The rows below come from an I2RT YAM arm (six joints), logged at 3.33 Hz.
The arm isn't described. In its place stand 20 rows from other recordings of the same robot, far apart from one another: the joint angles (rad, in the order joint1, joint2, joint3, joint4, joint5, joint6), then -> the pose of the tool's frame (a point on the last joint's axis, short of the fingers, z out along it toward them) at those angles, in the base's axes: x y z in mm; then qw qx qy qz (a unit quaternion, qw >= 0).
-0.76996, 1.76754, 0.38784, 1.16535, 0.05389, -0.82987 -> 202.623, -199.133, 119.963, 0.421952, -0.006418, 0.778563, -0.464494
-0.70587, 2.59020, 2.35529, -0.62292, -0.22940, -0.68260 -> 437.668, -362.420, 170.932, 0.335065, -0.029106, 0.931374, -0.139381
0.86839, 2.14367, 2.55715, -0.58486, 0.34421, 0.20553 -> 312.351, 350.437, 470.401, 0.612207, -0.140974, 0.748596, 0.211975
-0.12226, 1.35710, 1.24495, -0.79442, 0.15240, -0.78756 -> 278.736, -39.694, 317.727, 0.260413, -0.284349, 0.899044, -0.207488
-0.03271, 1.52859, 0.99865, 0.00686, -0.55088, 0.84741 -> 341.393, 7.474, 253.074, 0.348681, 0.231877, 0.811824, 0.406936
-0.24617, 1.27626, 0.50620, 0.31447, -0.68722, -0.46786 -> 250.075, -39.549, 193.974, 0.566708, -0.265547, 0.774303, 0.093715
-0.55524, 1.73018, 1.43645, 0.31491, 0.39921, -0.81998 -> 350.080, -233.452, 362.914, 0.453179, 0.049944, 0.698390, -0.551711
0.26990, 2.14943, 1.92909, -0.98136, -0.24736, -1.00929 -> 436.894, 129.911, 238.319, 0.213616, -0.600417, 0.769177, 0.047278
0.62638, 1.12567, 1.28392, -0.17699, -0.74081, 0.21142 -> 179.593, 159.608, 447.757, 0.491403, -0.385168, 0.598798, 0.501606
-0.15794, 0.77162, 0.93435, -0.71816, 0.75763, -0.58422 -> 141.975, -47.384, 343.830, 0.303753, 0.003976, 0.831577, -0.464971
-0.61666, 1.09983, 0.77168, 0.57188, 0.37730, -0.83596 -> 200.777, -158.403, 352.441, 0.501842, 0.080652, 0.617511, -0.600275
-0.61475, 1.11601, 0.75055, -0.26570, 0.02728, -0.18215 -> 197.762, -140.811, 254.482, 0.412502, 0.197377, 0.869467, -0.186845
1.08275, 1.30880, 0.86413, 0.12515, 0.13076, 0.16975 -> 145.880, 264.891, 282.938, 0.504509, -0.322210, 0.742897, 0.299593
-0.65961, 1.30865, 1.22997, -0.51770, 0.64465, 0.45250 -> 212.350, -191.745, 351.496, 0.412738, 0.568360, 0.633588, -0.324316
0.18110, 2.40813, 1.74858, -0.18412, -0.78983, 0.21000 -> 499.412, 117.150, 113.518, 0.252111, -0.124333, 0.864583, 0.416507
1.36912, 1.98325, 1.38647, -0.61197, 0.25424, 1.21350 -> 89.019, 390.698, 165.881, 0.169132, -0.053089, 0.974545, 0.137252
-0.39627, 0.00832, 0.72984, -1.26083, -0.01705, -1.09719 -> -4.967, 2.736, 266.293, 0.366977, -0.302610, 0.815575, -0.329535
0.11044, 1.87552, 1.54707, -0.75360, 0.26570, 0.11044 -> 399.923, 34.943, 247.435, 0.252521, 0.032048, 0.961739, -0.101310
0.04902, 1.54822, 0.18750, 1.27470, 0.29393, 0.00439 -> 231.712, 1.042, 141.048, 0.671405, 0.082709, 0.730940, -0.090007
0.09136, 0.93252, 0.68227, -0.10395, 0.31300, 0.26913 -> 216.204, 8.800, 285.571, 0.578272, 0.160674, 0.799486, -0.024636
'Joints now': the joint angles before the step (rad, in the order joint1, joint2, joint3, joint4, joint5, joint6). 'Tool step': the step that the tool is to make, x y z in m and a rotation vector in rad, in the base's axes. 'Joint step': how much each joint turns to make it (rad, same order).
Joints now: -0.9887 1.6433 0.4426 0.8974 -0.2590 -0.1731
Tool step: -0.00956 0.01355 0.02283 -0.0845 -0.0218 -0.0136
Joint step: 0.0007 -0.1445 -0.0483 -0.0197 0.0212 -0.0243
